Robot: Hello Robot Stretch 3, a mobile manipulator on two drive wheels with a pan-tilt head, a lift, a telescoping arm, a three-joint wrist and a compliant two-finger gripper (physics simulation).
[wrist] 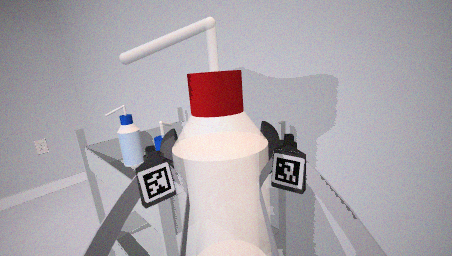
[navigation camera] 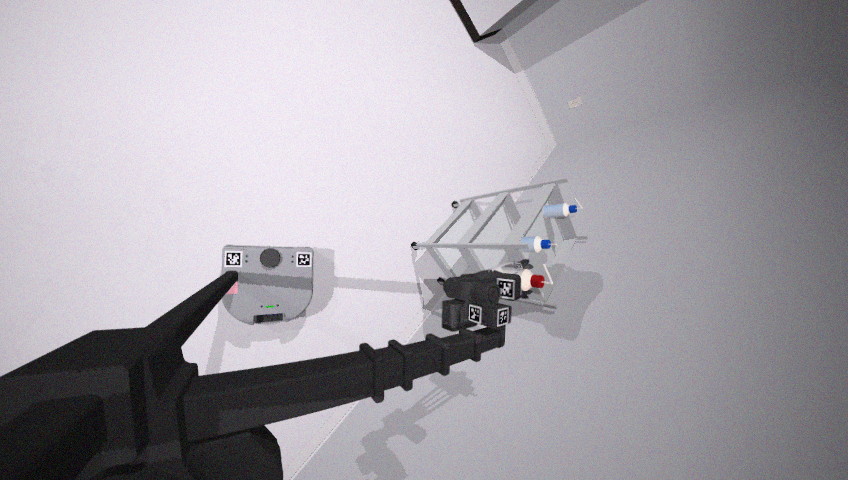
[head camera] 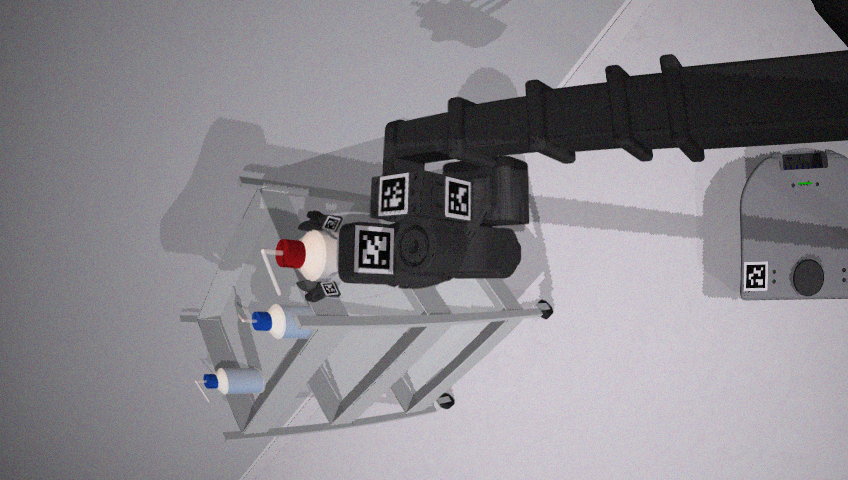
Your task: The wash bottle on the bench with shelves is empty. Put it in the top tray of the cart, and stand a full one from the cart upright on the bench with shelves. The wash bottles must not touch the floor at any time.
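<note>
White wash bottle (head camera: 314, 255), (wrist: 220, 153). Grey cart (head camera: 419, 342). My gripper (head camera: 303, 256), (wrist: 220, 143), (navigation camera: 529, 278).
</note>
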